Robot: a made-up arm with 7 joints. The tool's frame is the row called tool. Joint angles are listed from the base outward.
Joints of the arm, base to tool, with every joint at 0 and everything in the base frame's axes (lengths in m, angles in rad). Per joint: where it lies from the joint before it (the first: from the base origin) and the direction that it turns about. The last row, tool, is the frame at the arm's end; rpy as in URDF.
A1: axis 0 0.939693 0.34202 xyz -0.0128 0.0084 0.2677
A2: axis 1 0 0 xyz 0.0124 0.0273 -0.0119
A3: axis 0 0 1 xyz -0.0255 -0.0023 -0.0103
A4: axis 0 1 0 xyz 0.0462 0.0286 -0.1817
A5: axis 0 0 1 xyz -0.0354 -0.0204 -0.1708
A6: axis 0 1 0 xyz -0.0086 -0.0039 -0.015
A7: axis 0 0 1 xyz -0.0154 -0.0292 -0.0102
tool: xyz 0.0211 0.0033 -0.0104 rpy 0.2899 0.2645 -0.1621
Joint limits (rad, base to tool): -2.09..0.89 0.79..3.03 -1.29..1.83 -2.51..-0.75 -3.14..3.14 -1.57..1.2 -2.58..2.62
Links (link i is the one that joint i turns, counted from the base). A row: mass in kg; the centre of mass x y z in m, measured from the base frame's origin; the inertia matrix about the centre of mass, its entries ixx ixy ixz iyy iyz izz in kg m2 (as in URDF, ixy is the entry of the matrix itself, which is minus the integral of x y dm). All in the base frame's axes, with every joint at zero. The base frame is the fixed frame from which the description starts. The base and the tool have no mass.
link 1: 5.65; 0.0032 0.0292 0.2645; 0.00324 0 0 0.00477 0.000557 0.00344
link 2: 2.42; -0.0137 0.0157 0.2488; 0.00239 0 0 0.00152 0 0.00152
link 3: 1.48; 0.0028 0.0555 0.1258; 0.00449 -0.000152 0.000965 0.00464 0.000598 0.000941
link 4: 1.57; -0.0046 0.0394 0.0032; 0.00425 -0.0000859 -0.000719 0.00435 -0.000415 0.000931
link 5: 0.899; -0.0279 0.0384 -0.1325; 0.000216 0 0 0.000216 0 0.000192
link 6: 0.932; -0.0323 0.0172 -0.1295; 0.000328 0 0 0.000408 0 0.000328
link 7: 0.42; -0.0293 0.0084 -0.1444; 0.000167 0 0 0.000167 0 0.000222
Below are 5 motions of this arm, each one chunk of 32 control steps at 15 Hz.
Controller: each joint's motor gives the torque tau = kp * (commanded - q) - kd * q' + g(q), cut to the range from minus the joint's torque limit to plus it. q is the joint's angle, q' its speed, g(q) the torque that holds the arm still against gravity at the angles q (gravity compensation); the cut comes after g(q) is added. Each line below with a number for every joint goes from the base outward.
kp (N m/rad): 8.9 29 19 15 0.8 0.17 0.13
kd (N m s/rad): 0.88 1.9 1 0.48 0.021 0.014 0.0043
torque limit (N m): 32 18 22 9.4 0.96 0.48 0.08
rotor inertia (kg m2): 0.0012 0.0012 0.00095 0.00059 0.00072 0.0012 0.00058
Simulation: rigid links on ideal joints. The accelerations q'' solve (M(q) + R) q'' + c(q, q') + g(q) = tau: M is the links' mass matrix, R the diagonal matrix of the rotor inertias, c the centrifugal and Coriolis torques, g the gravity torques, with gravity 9.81 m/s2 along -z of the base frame. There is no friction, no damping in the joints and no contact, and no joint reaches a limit. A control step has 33 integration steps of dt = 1/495 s. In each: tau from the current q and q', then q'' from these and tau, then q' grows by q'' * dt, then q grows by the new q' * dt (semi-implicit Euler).
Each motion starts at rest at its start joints. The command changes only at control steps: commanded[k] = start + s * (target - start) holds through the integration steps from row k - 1 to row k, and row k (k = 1, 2, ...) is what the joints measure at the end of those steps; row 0 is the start. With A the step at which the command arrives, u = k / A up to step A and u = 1 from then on. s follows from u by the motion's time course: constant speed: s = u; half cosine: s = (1 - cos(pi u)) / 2; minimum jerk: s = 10 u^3 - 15 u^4 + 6 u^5; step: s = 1 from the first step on.
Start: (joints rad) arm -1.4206 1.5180 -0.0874 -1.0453 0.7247 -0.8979 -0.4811
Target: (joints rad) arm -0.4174 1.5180 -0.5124 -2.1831 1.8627 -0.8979 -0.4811
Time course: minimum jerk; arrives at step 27
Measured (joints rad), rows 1 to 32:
1: -1.4204 1.5181 -0.0875 -1.0456 0.7248 -0.8978 -0.4811
2: -1.4190 1.5188 -0.0879 -1.0478 0.7260 -0.8968 -0.4807
3: -1.4149 1.5206 -0.0892 -1.0546 0.7310 -0.8944 -0.4800
4: -1.4070 1.5234 -0.0922 -1.0683 0.7436 -0.8907 -0.4786
5: -1.3945 1.5268 -0.0974 -1.0909 0.7669 -0.8874 -0.4767
6: -1.3770 1.5301 -0.1057 -1.1236 0.8021 -0.8866 -0.4744
7: -1.3541 1.5329 -0.1173 -1.1668 0.8492 -0.8901 -0.4723
8: -1.3254 1.5347 -0.1326 -1.2198 0.9073 -0.8988 -0.4713
9: -1.2905 1.5353 -0.1516 -1.2818 0.9747 -0.9117 -0.4718
10: -1.2490 1.5346 -0.1740 -1.3510 1.0489 -0.9267 -0.4741
11: -1.2006 1.5328 -0.1997 -1.4256 1.1270 -0.9403 -0.4775
12: -1.1450 1.5299 -0.2283 -1.5036 1.2061 -0.9492 -0.4814
13: -1.0823 1.5262 -0.2594 -1.5829 1.2837 -0.9506 -0.4848
14: -1.0129 1.5219 -0.2927 -1.6616 1.3579 -0.9428 -0.4873
15: -0.9375 1.5173 -0.3274 -1.7382 1.4273 -0.9261 -0.4887
16: -0.8574 1.5128 -0.3629 -1.8114 1.4910 -0.9019 -0.4892
17: -0.7745 1.5087 -0.3981 -1.8801 1.5486 -0.8727 -0.4888
18: -0.6914 1.5054 -0.4316 -1.9436 1.6002 -0.8416 -0.4878
19: -0.6111 1.5032 -0.4623 -2.0013 1.6461 -0.8114 -0.4865
20: -0.5371 1.5022 -0.4888 -2.0526 1.6869 -0.7847 -0.4854
21: -0.4728 1.5022 -0.5102 -2.0969 1.7230 -0.7634 -0.4848
22: -0.4212 1.5031 -0.5258 -2.1332 1.7545 -0.7490 -0.4850
23: -0.3842 1.5045 -0.5354 -2.1608 1.7813 -0.7428 -0.4859
24: -0.3623 1.5061 -0.5394 -2.1790 1.8032 -0.7459 -0.4870
25: -0.3546 1.5080 -0.5386 -2.1880 1.8202 -0.7586 -0.4875
26: -0.3585 1.5101 -0.5341 -2.1893 1.8331 -0.7807 -0.4867
27: -0.3707 1.5126 -0.5274 -2.1857 1.8436 -0.8107 -0.4844
28: -0.3872 1.5154 -0.5198 -2.1808 1.8543 -0.8462 -0.4810
29: -0.4046 1.5182 -0.5125 -2.1779 1.8661 -0.8835 -0.4774
30: -0.4204 1.5204 -0.5064 -2.1782 1.8771 -0.9179 -0.4749
31: -0.4331 1.5215 -0.5023 -2.1809 1.8843 -0.9445 -0.4749
32: -0.4415 1.5216 -0.5005 -2.1842 1.8863 -0.9594 -0.4777

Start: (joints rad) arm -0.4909 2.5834 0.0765 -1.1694 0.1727 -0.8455 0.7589
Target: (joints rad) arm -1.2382 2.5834 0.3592 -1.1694 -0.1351 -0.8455 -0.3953
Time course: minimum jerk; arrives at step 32
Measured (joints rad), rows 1 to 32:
1: -0.4909 2.5834 0.0765 -1.1694 0.1727 -0.8455 0.7588
2: -0.4912 2.5832 0.0767 -1.1696 0.1724 -0.8454 0.7579
3: -0.4920 2.5828 0.0774 -1.1701 0.1718 -0.8455 0.7544
4: -0.4938 2.5820 0.0787 -1.1710 0.1707 -0.8459 0.7463
5: -0.4974 2.5810 0.0810 -1.1723 0.1687 -0.8471 0.7314
6: -0.5035 2.5796 0.0845 -1.1737 0.1655 -0.8493 0.7088
7: -0.5128 2.5783 0.0895 -1.1752 0.1606 -0.8526 0.6784
8: -0.5260 2.5770 0.0961 -1.1765 0.1537 -0.8565 0.6410
9: -0.5437 2.5759 0.1046 -1.1776 0.1445 -0.8606 0.5975
10: -0.5663 2.5753 0.1149 -1.1784 0.1330 -0.8641 0.5487
11: -0.5941 2.5753 0.1272 -1.1787 0.1191 -0.8665 0.4953
12: -0.6268 2.5758 0.1413 -1.1786 0.1031 -0.8674 0.4378
13: -0.6642 2.5770 0.1570 -1.1782 0.0852 -0.8668 0.3767
14: -0.7058 2.5786 0.1741 -1.1774 0.0657 -0.8647 0.3128
15: -0.7508 2.5807 0.1921 -1.1764 0.0450 -0.8615 0.2469
16: -0.7985 2.5829 0.2107 -1.1752 0.0236 -0.8573 0.1800
17: -0.8478 2.5852 0.2295 -1.1738 0.0018 -0.8526 0.1131
18: -0.8979 2.5873 0.2480 -1.1722 -0.0197 -0.8475 0.0473
19: -0.9477 2.5891 0.2659 -1.1706 -0.0407 -0.8423 -0.0167
20: -0.9962 2.5905 0.2830 -1.1689 -0.0608 -0.8370 -0.0780
21: -1.0427 2.5915 0.2988 -1.1672 -0.0795 -0.8318 -0.1356
22: -1.0862 2.5921 0.3132 -1.1656 -0.0965 -0.8268 -0.1887
23: -1.1260 2.5924 0.3260 -1.1641 -0.1116 -0.8221 -0.2364
24: -1.1615 2.5923 0.3371 -1.1629 -0.1245 -0.8180 -0.2782
25: -1.1923 2.5921 0.3464 -1.1619 -0.1352 -0.8145 -0.3135
26: -1.2179 2.5917 0.3540 -1.1611 -0.1434 -0.8120 -0.3420
27: -1.2382 2.5912 0.3597 -1.1608 -0.1493 -0.8104 -0.3638
28: -1.2532 2.5907 0.3637 -1.1607 -0.1529 -0.8099 -0.3792
29: -1.2631 2.5901 0.3661 -1.1611 -0.1543 -0.8106 -0.3889
30: -1.2681 2.5894 0.3671 -1.1617 -0.1537 -0.8125 -0.3936
31: -1.2689 2.5887 0.3668 -1.1628 -0.1514 -0.8156 -0.3947
32: -1.2660 2.5878 0.3656 -1.1642 -0.1479 -0.8199 -0.3936

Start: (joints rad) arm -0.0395 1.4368 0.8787 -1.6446 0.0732 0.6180 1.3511
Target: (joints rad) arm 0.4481 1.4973 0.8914 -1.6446 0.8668 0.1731 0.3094
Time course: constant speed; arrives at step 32
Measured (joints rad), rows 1 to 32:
1: -0.0347 1.4383 0.8802 -1.6440 0.0874 0.6148 1.3402
2: -0.0245 1.4408 0.8825 -1.6437 0.1158 0.6066 1.3104
3: -0.0115 1.4434 0.8837 -1.6445 0.1454 0.5935 1.2670
4: 0.0029 1.4457 0.8834 -1.6459 0.1731 0.5762 1.2196
5: 0.0181 1.4477 0.8824 -1.6468 0.2007 0.5565 1.1762
6: 0.0339 1.4493 0.8815 -1.6469 0.2283 0.5365 1.1411
7: 0.0501 1.4505 0.8809 -1.6465 0.2541 0.5187 1.1133
8: 0.0665 1.4516 0.8809 -1.6456 0.2779 0.5044 1.0883
9: 0.0828 1.4527 0.8812 -1.6445 0.3005 0.4936 1.0616
10: 0.0988 1.4540 0.8817 -1.6436 0.3231 0.4851 1.0309
11: 0.1147 1.4555 0.8823 -1.6431 0.3465 0.4771 0.9968
12: 0.1302 1.4573 0.8828 -1.6431 0.3711 0.4678 0.9613
13: 0.1454 1.4593 0.8833 -1.6435 0.3966 0.4562 0.9265
14: 0.1604 1.4615 0.8837 -1.6440 0.4226 0.4420 0.8932
15: 0.1752 1.4638 0.8841 -1.6446 0.4485 0.4257 0.8610
16: 0.1899 1.4661 0.8847 -1.6450 0.4740 0.4083 0.8293
17: 0.2047 1.4683 0.8852 -1.6452 0.4989 0.3909 0.7972
18: 0.2195 1.4704 0.8858 -1.6452 0.5234 0.3743 0.7645
19: 0.2345 1.4723 0.8864 -1.6451 0.5478 0.3590 0.7315
20: 0.2497 1.4742 0.8869 -1.6449 0.5722 0.3449 0.6987
21: 0.2650 1.4760 0.8872 -1.6448 0.5968 0.3318 0.6661
22: 0.2804 1.4777 0.8875 -1.6447 0.6215 0.3193 0.6339
23: 0.2959 1.4794 0.8877 -1.6446 0.6464 0.3070 0.6017
24: 0.3114 1.4812 0.8879 -1.6446 0.6712 0.2945 0.5694
25: 0.3269 1.4830 0.8882 -1.6445 0.6960 0.2816 0.5368
26: 0.3422 1.4848 0.8885 -1.6445 0.7207 0.2682 0.5041
27: 0.3576 1.4867 0.8889 -1.6445 0.7454 0.2545 0.4714
28: 0.3728 1.4886 0.8894 -1.6445 0.7702 0.2404 0.4387
29: 0.3879 1.4905 0.8898 -1.6445 0.7950 0.2261 0.4062
30: 0.4031 1.4925 0.8903 -1.6446 0.8199 0.2117 0.3737
31: 0.4182 1.4945 0.8908 -1.6447 0.8449 0.1973 0.3412
32: 0.4333 1.4964 0.8912 -1.6447 0.8698 0.1829 0.3087

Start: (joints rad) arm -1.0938 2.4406 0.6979 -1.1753 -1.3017 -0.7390 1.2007
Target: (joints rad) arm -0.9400 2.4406 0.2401 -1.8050 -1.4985 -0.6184 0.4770
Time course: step
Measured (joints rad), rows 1 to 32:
1: -1.2993 2.4074 0.4392 -1.4759 -1.4157 -0.5365 1.0433
2: -1.2886 2.4125 0.3482 -1.7350 -1.5933 -0.3161 0.6125
3: -1.1438 2.4752 0.3205 -1.8733 -1.7314 -0.2086 0.2464
4: -0.9889 2.5196 0.3041 -1.9349 -1.7856 -0.2366 0.1386
5: -0.8705 2.5207 0.2758 -1.9401 -1.7345 -0.3431 0.2794
6: -0.7981 2.4900 0.2361 -1.9012 -1.5826 -0.4912 0.5150
7: -0.7675 2.4470 0.1947 -1.8371 -1.4006 -0.6678 0.6716
8: -0.7674 2.4065 0.1609 -1.7771 -1.2926 -0.8419 0.6676
9: -0.7828 2.3797 0.1442 -1.7464 -1.2937 -0.9713 0.5349
10: -0.8020 2.3741 0.1490 -1.7509 -1.3499 -1.0295 0.3732
11: -0.8227 2.3880 0.1711 -1.7782 -1.4091 -1.0085 0.2872
12: -0.8471 2.4127 0.2021 -1.8091 -1.4655 -0.9167 0.3200
13: -0.8771 2.4381 0.2330 -1.8288 -1.5222 -0.7781 0.4337
14: -0.9124 2.4570 0.2580 -1.8329 -1.5652 -0.6250 0.5489
15: -0.9500 2.4668 0.2743 -1.8252 -1.5793 -0.4902 0.6029
16: -0.9850 2.4683 0.2818 -1.8112 -1.5689 -0.3991 0.5832
17: -1.0123 2.4641 0.2821 -1.7960 -1.5493 -0.3618 0.5193
18: -1.0281 2.4574 0.2773 -1.7842 -1.5307 -0.3726 0.4536
19: -1.0309 2.4509 0.2699 -1.7789 -1.5163 -0.4165 0.4174
20: -1.0213 2.4460 0.2614 -1.7812 -1.5061 -0.4765 0.4193
21: -1.0019 2.4431 0.2530 -1.7891 -1.4997 -0.5387 0.4477
22: -0.9767 2.4416 0.2452 -1.7997 -1.4960 -0.5931 0.4814
23: -0.9504 2.4405 0.2381 -1.8095 -1.4931 -0.6349 0.5027
24: -0.9270 2.4391 0.2319 -1.8159 -1.4894 -0.6636 0.5050
25: -0.9092 2.4371 0.2269 -1.8179 -1.4842 -0.6814 0.4933
26: -0.8985 2.4350 0.2235 -1.8161 -1.4786 -0.6912 0.4777
27: -0.8948 2.4331 0.2221 -1.8122 -1.4747 -0.6949 0.4669
28: -0.8971 2.4323 0.2229 -1.8081 -1.4739 -0.6933 0.4643
29: -0.9039 2.4327 0.2257 -1.8050 -1.4773 -0.6860 0.4679
30: -0.9134 2.4345 0.2301 -1.8035 -1.4840 -0.6727 0.4737
31: -0.9241 2.4371 0.2353 -1.8033 -1.4928 -0.6540 0.4782
32: -0.9347 2.4401 0.2406 -1.8038 -1.5016 -0.6319 0.4800

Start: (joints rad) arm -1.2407 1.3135 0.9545 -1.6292 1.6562 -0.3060 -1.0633
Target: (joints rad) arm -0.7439 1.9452 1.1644 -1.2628 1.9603 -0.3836 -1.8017
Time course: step
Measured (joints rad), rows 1 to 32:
1: -0.9808 1.5554 0.9563 -1.3571 1.9604 -0.2079 -1.2738
2: -0.7448 1.7753 1.1097 -1.0619 1.7207 -0.1102 -1.6398
3: -0.7541 1.8442 1.1931 -1.0772 1.5114 -0.2137 -2.0837
4: -0.7799 1.8872 1.1953 -1.1949 1.7704 -0.3754 -2.3979
5: -0.7801 1.9495 1.1856 -1.2959 2.1038 -0.5242 -2.2885
6: -0.7820 2.0151 1.1900 -1.3517 2.1468 -0.6024 -1.8454
7: -0.7900 2.0558 1.1973 -1.3729 2.0451 -0.5848 -1.4740
8: -0.7949 2.0628 1.1982 -1.3678 2.0172 -0.4974 -1.4198
9: -0.7937 2.0431 1.1942 -1.3379 2.0458 -0.4040 -1.6221
10: -0.7890 2.0077 1.1881 -1.2951 2.0322 -0.3558 -1.8585
11: -0.7802 1.9669 1.1797 -1.2535 1.9728 -0.3607 -1.9790
12: -0.7651 1.9295 1.1687 -1.2228 1.9182 -0.3936 -1.9661
13: -0.7452 1.9018 1.1565 -1.2077 1.8926 -0.4212 -1.8774
14: -0.7253 1.8880 1.1462 -1.2077 1.8867 -0.4226 -1.7851
15: -0.7105 1.8887 1.1401 -1.2185 1.8876 -0.3954 -1.7399
16: -0.7031 1.9009 1.1391 -1.2353 1.8940 -0.3513 -1.7548
17: -0.7034 1.9198 1.1426 -1.2539 1.9090 -0.3086 -1.8062
18: -0.7099 1.9398 1.1491 -1.2707 1.9320 -0.2831 -1.8537
19: -0.7209 1.9567 1.1571 -1.2828 1.9574 -0.2824 -1.8671
20: -0.7340 1.9678 1.1651 -1.2886 1.9792 -0.3048 -1.8430
21: -0.7473 1.9723 1.1718 -1.2878 1.9941 -0.3425 -1.8009
22: -0.7586 1.9705 1.1766 -1.2817 2.0013 -0.3858 -1.7659
23: -0.7665 1.9641 1.1790 -1.2728 2.0013 -0.4260 -1.7529
24: -0.7700 1.9554 1.1788 -1.2636 1.9951 -0.4562 -1.7610
25: -0.7687 1.9465 1.1763 -1.2561 1.9844 -0.4720 -1.7797
26: -0.7635 1.9394 1.1721 -1.2516 1.9711 -0.4714 -1.7975
27: -0.7556 1.9351 1.1672 -1.2505 1.9579 -0.4549 -1.8080
28: -0.7469 1.9339 1.1625 -1.2523 1.9470 -0.4263 -1.8116
29: -0.7389 1.9352 1.1588 -1.2559 1.9404 -0.3919 -1.8118
30: -0.7330 1.9382 1.1567 -1.2603 1.9385 -0.3593 -1.8120
31: -0.7299 1.9419 1.1562 -1.2641 1.9408 -0.3351 -1.8131
32: -0.7297 1.9453 1.1572 -1.2668 1.9458 -0.3236 -1.8139

